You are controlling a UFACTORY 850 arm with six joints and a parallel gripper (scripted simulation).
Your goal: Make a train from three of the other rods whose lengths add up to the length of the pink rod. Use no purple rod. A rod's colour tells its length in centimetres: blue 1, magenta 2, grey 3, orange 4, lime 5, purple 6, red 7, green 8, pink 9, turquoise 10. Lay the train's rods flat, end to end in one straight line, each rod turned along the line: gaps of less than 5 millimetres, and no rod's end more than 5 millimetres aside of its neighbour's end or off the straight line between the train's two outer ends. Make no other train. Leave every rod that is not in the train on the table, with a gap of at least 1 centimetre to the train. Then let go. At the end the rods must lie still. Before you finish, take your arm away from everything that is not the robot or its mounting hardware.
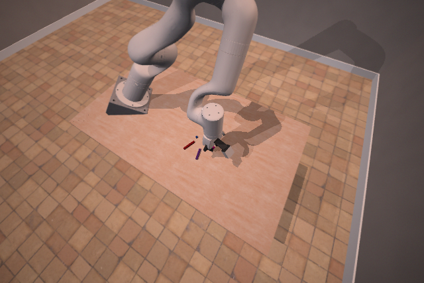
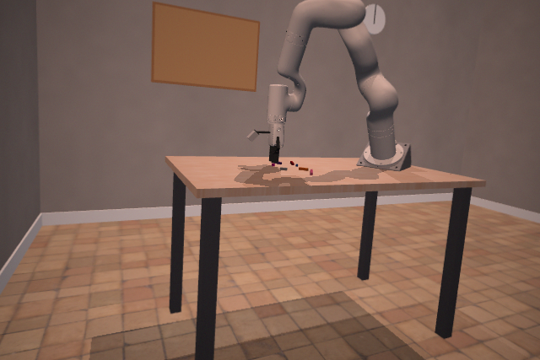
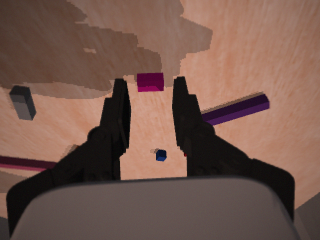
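My gripper is now 30 mm above the magenta rod. Round my hand: blue rod: 110 mm behind, 30 mm below, 10 mm to the right; grey rod: 110 mm to the left, 30 mm below, 20 mm behind; purple rod: 80 mm to the right, 40 mm behind, 30 mm below.
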